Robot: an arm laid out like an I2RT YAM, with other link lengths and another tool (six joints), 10 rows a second.
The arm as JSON. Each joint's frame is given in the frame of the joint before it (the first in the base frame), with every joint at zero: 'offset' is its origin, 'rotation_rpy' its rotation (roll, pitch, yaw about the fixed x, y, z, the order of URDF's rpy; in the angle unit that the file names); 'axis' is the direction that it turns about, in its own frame. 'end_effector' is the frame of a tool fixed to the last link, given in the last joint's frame.
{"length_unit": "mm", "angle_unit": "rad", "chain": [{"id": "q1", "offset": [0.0, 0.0, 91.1], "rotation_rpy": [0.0, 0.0, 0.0], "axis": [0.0, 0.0, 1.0]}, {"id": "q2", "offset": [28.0, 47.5, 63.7], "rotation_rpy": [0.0, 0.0, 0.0], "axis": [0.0, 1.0, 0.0]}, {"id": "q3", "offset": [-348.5, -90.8, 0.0], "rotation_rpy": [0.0, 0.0, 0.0], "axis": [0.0, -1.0, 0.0]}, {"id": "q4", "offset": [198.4, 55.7, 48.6], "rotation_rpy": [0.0, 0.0, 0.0], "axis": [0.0, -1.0, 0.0]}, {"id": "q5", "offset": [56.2, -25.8, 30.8], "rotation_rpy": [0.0, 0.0, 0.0], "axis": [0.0, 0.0, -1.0]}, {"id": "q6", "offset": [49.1, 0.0, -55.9], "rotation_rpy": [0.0, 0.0, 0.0], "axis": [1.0, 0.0, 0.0]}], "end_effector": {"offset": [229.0, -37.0, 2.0], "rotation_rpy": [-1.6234, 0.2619, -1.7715]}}
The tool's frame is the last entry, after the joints.
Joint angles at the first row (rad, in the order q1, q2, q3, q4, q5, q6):
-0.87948 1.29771 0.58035 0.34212 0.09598 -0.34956
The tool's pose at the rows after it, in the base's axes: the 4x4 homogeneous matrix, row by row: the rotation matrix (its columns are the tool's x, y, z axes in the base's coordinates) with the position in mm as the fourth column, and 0 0 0 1 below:
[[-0.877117, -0.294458, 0.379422, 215.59], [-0.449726, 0.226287, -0.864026, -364.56], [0.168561, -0.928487, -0.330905, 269.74], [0, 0, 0, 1]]
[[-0.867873, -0.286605, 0.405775, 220.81], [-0.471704, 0.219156, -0.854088, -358.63], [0.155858, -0.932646, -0.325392, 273.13], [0, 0, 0, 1]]
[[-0.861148, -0.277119, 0.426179, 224.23], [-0.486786, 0.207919, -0.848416, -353.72], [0.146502, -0.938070, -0.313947, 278.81], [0, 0, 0, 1]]
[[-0.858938, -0.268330, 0.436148, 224.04], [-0.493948, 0.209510, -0.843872, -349.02], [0.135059, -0.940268, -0.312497, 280.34], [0, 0, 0, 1]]
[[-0.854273, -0.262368, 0.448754, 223.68], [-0.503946, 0.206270, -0.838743, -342.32], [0.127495, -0.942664, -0.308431, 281.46], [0, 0, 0, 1]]
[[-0.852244, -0.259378, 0.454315, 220.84], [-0.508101, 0.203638, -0.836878, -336.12], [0.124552, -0.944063, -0.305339, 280.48], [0, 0, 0, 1]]
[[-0.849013, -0.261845, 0.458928, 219.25], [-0.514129, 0.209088, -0.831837, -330.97], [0.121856, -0.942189, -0.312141, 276.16], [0, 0, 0, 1]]
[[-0.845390, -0.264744, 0.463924, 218.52], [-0.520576, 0.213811, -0.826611, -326.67], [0.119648, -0.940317, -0.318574, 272.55], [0, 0, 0, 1]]
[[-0.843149, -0.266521, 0.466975, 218.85], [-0.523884, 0.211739, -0.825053, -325.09], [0.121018, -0.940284, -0.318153, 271.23], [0, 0, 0, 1]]
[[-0.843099, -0.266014, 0.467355, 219.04], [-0.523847, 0.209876, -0.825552, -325.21], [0.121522, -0.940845, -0.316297, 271.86], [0, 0, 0, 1]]
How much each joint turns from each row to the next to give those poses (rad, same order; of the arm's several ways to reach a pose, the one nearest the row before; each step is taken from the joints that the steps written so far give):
0.00049 -0.01245 0.00302 -0.00639 -0.02709 -0.00015
0.00157 -0.01483 -0.00035 -0.00553 -0.02603 0.00218
0.00189 -0.01745 0.00128 -0.00462 -0.01805 0.00080
-0.00038 -0.01727 -0.00313 -0.01022 -0.01128 0.00769
0.00262 -0.02293 -0.01085 -0.00627 -0.01080 0.00337
0.00200 -0.02336 -0.01882 -0.00073 -0.00367 0.00125
0.00155 -0.01309 -0.01537 -0.00424 -0.00546 0.00214
0.00153 -0.00972 -0.01097 -0.00502 -0.00589 0.00134
0.00245 -0.00216 -0.00813 0.00613 -0.00104 -0.00188
0.00056 -0.00015 0.00014 0.00155 0.00057 -0.00064

